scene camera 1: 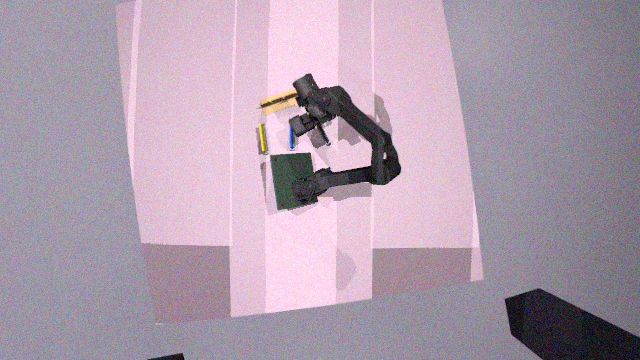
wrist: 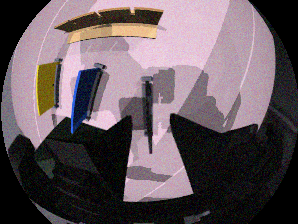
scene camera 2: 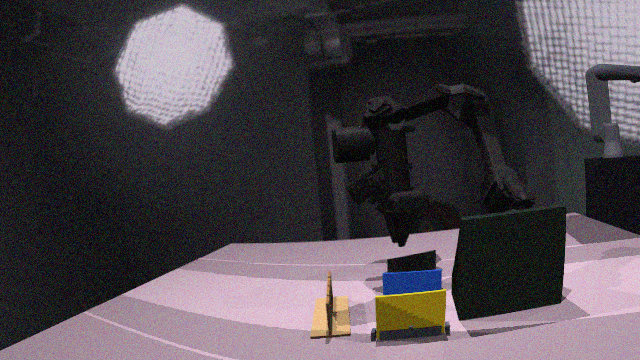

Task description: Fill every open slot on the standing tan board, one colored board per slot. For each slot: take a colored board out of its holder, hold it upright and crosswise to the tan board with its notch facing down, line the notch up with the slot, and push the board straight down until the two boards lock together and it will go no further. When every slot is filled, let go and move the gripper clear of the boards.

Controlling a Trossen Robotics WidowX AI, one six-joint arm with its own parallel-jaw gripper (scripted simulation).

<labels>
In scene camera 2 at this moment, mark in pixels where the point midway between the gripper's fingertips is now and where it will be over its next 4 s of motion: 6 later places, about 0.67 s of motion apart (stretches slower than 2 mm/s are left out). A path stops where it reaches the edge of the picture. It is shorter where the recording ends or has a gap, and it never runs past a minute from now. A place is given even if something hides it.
My gripper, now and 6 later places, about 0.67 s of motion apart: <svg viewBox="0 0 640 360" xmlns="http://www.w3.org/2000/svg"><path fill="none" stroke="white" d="M398 244L399 260L399 276L400 278L401 262L400 239L385 229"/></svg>
</labels>
